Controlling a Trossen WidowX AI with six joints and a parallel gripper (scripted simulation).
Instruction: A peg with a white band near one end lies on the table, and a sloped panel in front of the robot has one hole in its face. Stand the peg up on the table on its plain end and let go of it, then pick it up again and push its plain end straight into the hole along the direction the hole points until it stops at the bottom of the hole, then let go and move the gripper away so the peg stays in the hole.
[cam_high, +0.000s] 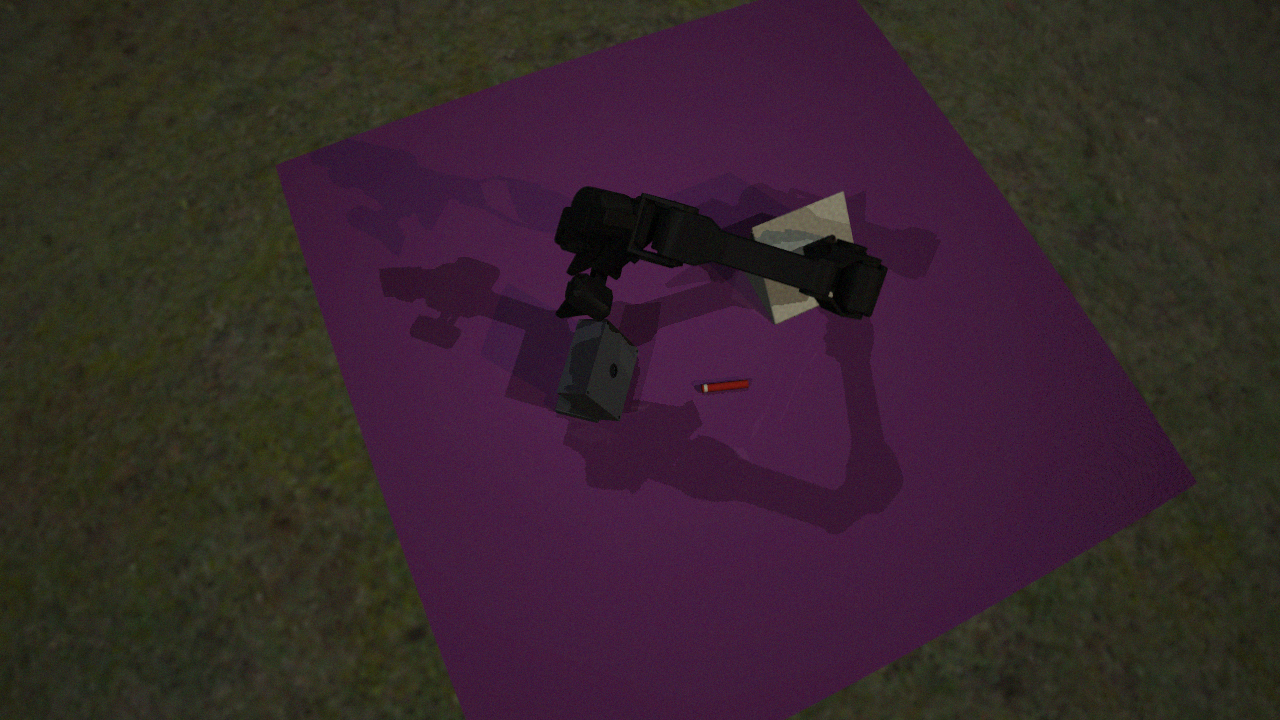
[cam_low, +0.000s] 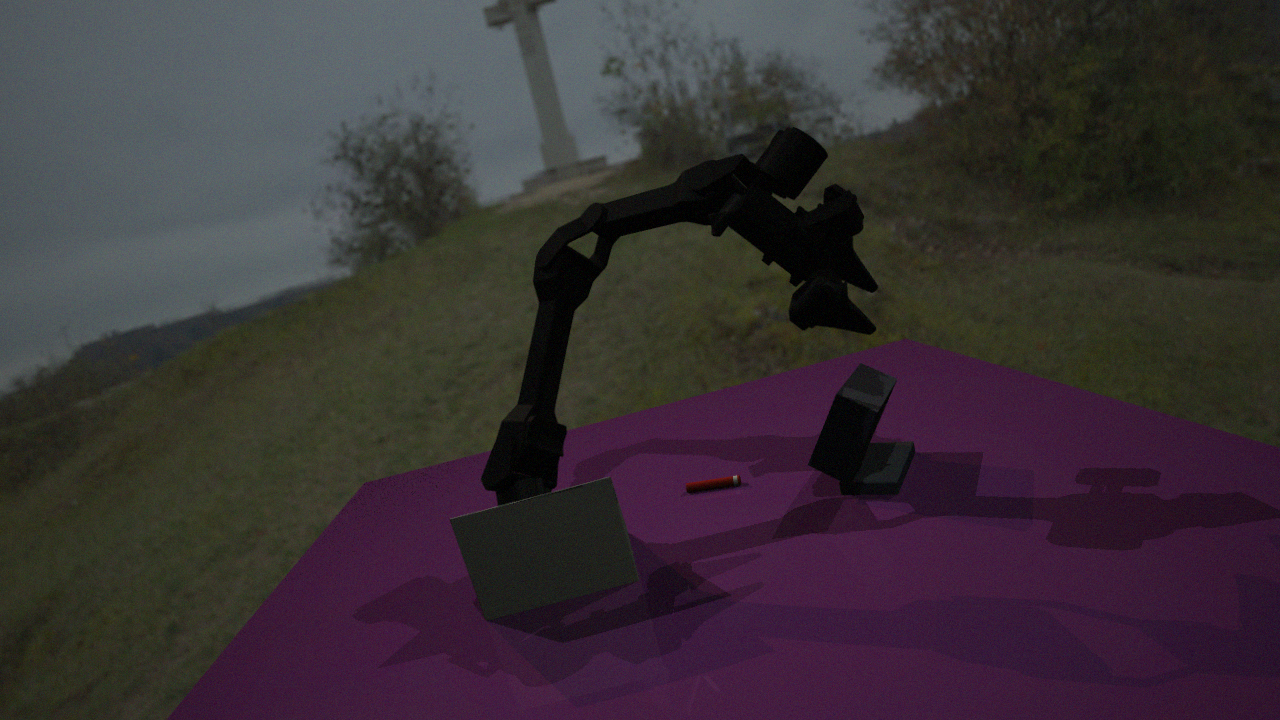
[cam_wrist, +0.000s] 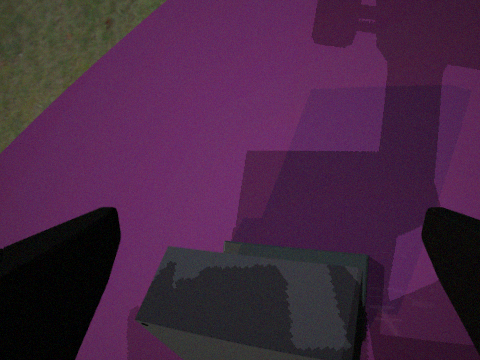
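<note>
The red peg is 23 cm below my gripper tip, 20 cm behind it and 16 cm to the left of it. Round my gripper tip: grey sloped panel: 16 cm below, 8 cm to the left, 2 cm behind; then dark foot: 23 cm below, 6 cm to the left.
</note>
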